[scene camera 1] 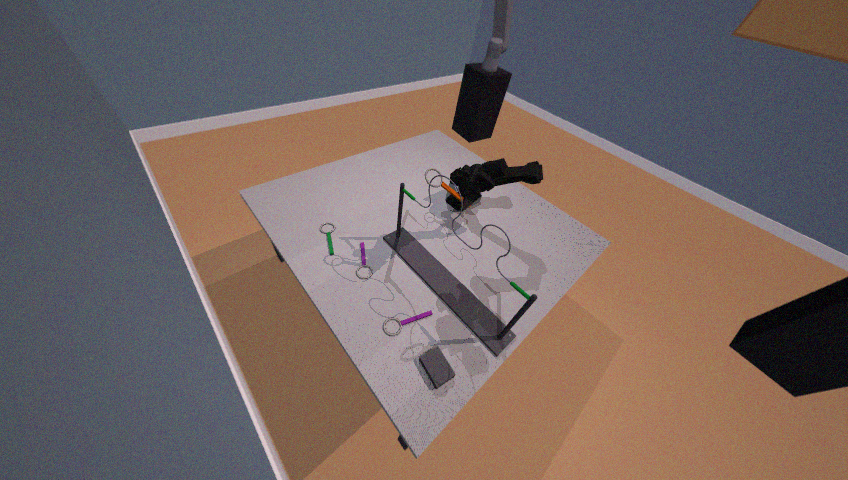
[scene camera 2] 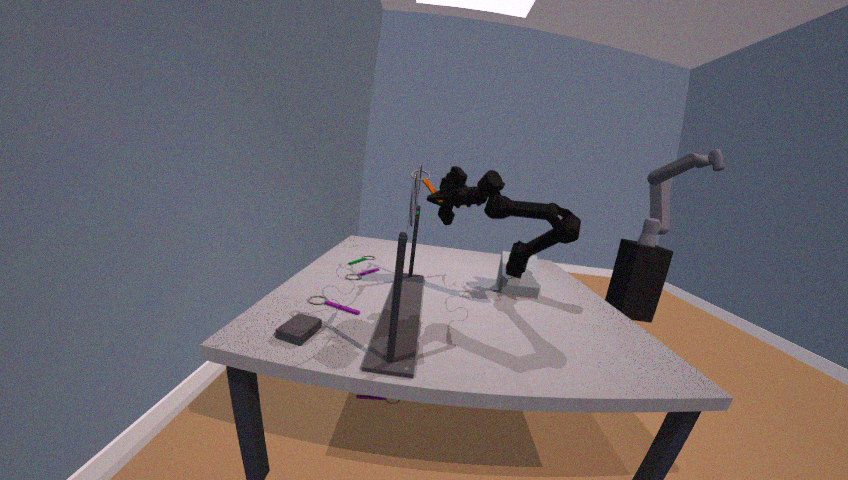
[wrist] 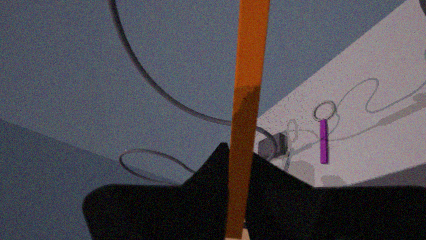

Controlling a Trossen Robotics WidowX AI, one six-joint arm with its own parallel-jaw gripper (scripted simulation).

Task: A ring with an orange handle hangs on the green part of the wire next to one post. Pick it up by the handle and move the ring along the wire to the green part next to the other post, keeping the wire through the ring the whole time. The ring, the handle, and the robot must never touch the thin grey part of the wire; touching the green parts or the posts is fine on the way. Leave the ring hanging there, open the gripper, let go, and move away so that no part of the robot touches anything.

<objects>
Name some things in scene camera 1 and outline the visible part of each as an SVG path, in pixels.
My gripper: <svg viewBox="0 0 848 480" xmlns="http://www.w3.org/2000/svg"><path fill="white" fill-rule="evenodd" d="M448 196L446 202L455 210L461 210L461 201L453 195ZM468 165L463 166L462 169L460 167L450 174L450 179L456 186L459 186L460 194L464 198L462 211L481 197L480 193L482 190L480 187L482 185L486 187L486 191L490 191L495 186L494 179L486 172L471 172Z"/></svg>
A dark grey block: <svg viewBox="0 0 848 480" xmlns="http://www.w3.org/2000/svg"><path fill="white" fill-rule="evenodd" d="M438 346L419 358L435 389L456 375Z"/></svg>
</objects>
